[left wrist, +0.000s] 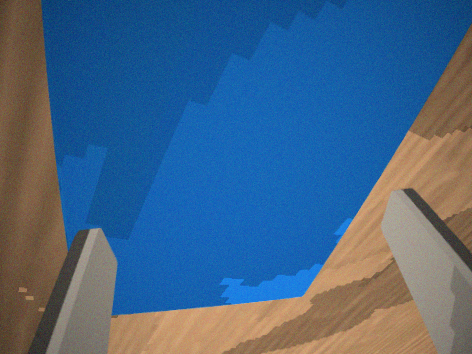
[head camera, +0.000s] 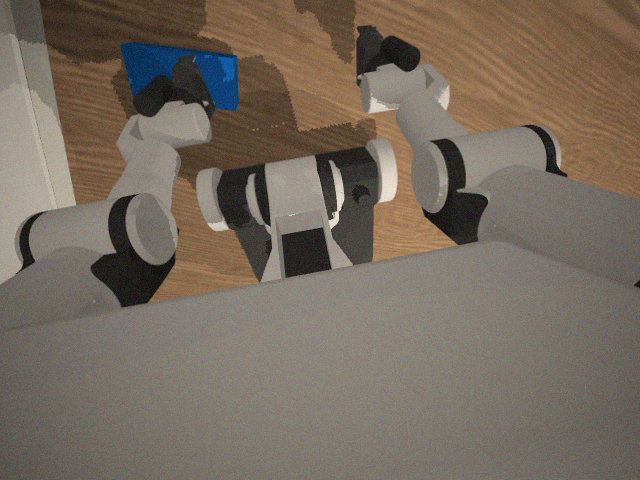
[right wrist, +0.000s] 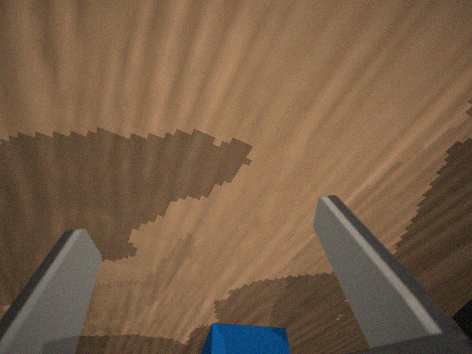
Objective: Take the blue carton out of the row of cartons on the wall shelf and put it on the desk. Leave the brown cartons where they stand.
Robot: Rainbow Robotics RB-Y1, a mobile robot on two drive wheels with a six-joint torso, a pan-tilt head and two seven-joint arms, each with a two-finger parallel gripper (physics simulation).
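Places are measured from the robot's base along level axes (x right, y back, z down), in centimetres.
Pixels of known places: left gripper, between the fingertips: (left wrist: 250, 227) (head camera: 201, 81); right gripper, between the fingertips: (head camera: 361, 55) (right wrist: 209, 226).
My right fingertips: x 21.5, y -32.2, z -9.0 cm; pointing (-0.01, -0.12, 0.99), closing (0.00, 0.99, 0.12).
Behind a point stands the place of what it marks.
The blue carton (head camera: 148, 63) @[x -29.3, y -37.9, z -8.2 cm] (left wrist: 250, 150) @[x -20.9, y -32.7, z -8.2 cm] (right wrist: 249, 341) @[x -11.1, y -30.3, z -2.4 cm] appears to lie on the wood-grained floor, at the upper left of the head view. My left gripper (head camera: 189, 72) (left wrist: 250, 227) @[x -18.4, y -32.4, z -9.3 cm] is open and empty above the carton, hiding part of it in the head view. In the left wrist view the carton's broad blue face fills much of the picture behind and between the fingers. My right gripper (head camera: 368, 43) (right wrist: 209, 226) @[x 21.5, y -32.2, z -9.0 cm] is open and empty, apart from the carton, which shows at the bottom edge of the right wrist view. The brown cartons, wall shelf and desk cannot be made out.
The wood-grained floor (head camera: 320, 98) @[x 11.1, y -22.0, z -0.2 cm] carries dark shadows around the carton. A pale, straight-edged structure (head camera: 23, 139) @[x -65.6, y -28.3, z -12.7 cm] stands along the left edge of the head view, close to my left arm. My wheeled base is at the middle, between both arms.
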